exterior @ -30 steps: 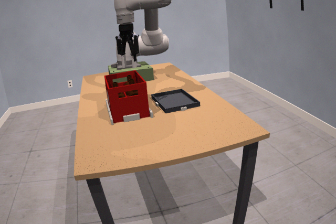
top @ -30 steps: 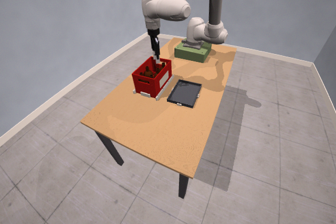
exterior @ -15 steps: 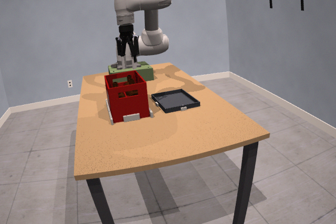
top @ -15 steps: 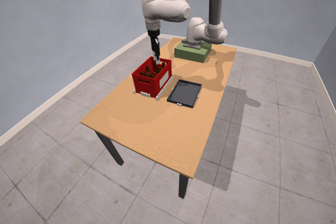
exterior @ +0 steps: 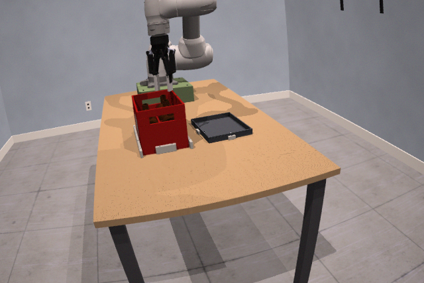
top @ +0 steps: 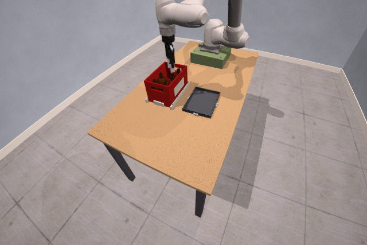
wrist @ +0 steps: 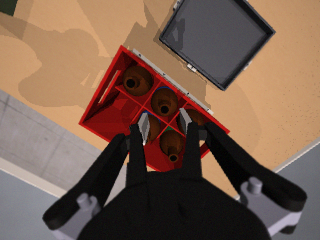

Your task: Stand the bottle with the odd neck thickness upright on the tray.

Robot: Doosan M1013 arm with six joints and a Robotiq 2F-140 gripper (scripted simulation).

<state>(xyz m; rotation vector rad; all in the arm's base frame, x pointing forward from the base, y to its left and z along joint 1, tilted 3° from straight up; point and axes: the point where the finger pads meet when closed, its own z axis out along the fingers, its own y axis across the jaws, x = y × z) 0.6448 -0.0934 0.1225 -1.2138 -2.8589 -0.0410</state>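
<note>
My hand is 4 cm to the left of the red crate and 15 cm above it. From my hand the other things lie so: dark grey tray 1 cm ahead, 22 cm to the left, 22 cm below; glass bottle 9 cm ahead, 8 cm to the right, 15 cm below.
</note>
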